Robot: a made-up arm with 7 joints.
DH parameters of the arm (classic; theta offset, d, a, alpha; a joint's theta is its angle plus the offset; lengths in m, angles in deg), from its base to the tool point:
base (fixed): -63.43 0 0.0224 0
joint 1: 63.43 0.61 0.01 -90
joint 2: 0 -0.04 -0.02 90
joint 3: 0 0.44 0.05 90
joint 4: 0 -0.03 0.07 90
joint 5: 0 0.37 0.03 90
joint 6: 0 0 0.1 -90
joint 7: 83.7 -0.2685 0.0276 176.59
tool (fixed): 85.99 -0.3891 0 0
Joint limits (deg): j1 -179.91..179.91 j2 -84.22..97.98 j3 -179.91..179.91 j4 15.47..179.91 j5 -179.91..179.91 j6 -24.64..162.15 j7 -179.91..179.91
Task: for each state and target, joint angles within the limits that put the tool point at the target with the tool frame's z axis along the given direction. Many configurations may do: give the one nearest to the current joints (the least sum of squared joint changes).
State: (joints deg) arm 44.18 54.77 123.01 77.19 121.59 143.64 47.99
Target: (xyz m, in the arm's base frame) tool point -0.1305 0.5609 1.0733 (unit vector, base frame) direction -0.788 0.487 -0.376
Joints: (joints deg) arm 81.83 64.74 98.40 120.82 108.16 135.94 47.42
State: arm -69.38 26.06 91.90 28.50 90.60 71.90 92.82
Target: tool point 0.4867 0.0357 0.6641 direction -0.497 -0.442 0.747
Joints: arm -113.11 -30.16 104.01 47.41 91.48 53.70 100.71
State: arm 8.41 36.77 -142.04 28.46 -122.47 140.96 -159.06
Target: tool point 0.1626 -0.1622 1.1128 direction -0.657 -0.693 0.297
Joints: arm -4.63 61.05 -149.43 67.74 -93.22 162.15 -165.03
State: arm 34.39 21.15 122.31 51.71 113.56 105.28 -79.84
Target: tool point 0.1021 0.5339 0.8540 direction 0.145 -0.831 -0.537
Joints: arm 8.07 28.50 80.71 67.93 154.35 56.09 -83.53
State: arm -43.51 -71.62 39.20 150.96 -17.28 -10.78 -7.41
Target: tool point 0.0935 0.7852 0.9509 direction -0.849 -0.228 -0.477
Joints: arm -68.49 -76.12 65.74 116.40 -9.68 22.45 -5.27
